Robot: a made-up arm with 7 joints.
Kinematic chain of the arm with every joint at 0, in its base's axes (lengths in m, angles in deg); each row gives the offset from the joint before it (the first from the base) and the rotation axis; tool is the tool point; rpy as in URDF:
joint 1: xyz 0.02 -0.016 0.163 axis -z
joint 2: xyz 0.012 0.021 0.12 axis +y
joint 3: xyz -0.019 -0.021 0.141 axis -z
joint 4: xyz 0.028 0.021 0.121 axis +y
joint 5: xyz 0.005 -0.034 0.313 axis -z
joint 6: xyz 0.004 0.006 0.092 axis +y
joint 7: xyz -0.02 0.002 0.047 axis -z
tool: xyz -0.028 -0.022 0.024 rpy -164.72 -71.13 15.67
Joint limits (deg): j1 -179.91..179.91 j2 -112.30..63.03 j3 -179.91..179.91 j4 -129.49..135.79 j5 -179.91..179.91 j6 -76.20..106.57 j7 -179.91..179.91
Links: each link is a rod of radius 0.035 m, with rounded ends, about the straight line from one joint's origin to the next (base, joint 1, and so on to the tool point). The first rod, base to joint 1, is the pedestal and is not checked.
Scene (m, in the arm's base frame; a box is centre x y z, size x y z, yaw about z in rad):
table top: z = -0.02
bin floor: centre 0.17 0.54 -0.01 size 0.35 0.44 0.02 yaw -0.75
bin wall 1: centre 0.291 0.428 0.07 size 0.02 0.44 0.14 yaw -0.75
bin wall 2: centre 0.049 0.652 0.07 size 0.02 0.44 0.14 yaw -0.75
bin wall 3: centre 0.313 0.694 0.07 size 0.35 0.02 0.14 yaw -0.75
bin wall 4: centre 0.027 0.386 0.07 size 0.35 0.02 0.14 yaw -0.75
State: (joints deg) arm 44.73 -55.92 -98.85 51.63 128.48 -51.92 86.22
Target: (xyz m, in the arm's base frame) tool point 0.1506 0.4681 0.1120
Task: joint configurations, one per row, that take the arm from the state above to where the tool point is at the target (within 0.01 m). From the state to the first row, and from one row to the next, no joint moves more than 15 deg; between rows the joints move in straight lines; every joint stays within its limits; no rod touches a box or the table.
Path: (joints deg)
1: 49.61 -66.61 -107.38 63.70 128.18 -53.39 85.65
2: 54.49 -77.30 -115.91 75.76 127.87 -54.87 85.07

